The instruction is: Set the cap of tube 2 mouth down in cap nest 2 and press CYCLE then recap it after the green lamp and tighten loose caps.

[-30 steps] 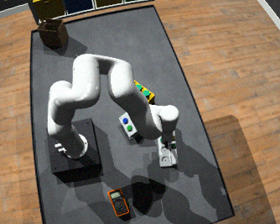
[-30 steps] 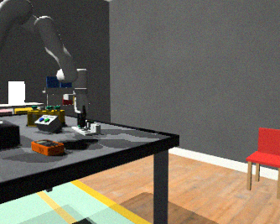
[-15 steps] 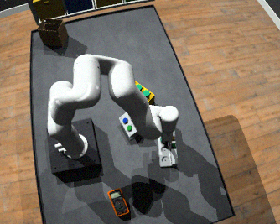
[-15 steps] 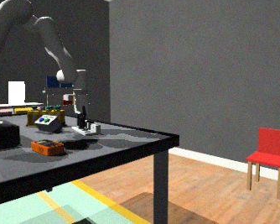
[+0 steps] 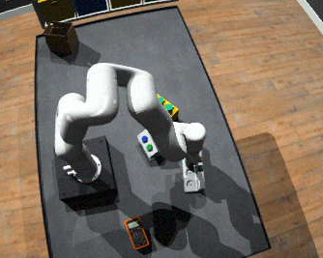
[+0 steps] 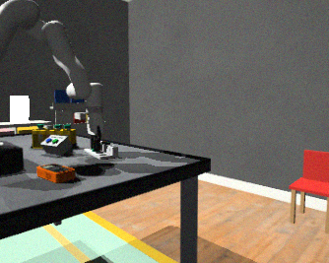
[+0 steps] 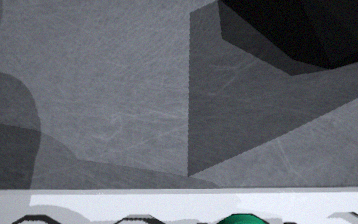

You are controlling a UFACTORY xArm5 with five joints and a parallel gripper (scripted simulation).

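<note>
My hand is 160 mm past the blue key, 130 mm to the right of it and 30 mm below it. Round my hand: green key 150 mm behind, 90 mm to the left, 30 mm above; key housing 140 mm behind, 110 mm to the left, 20 mm above.
</note>
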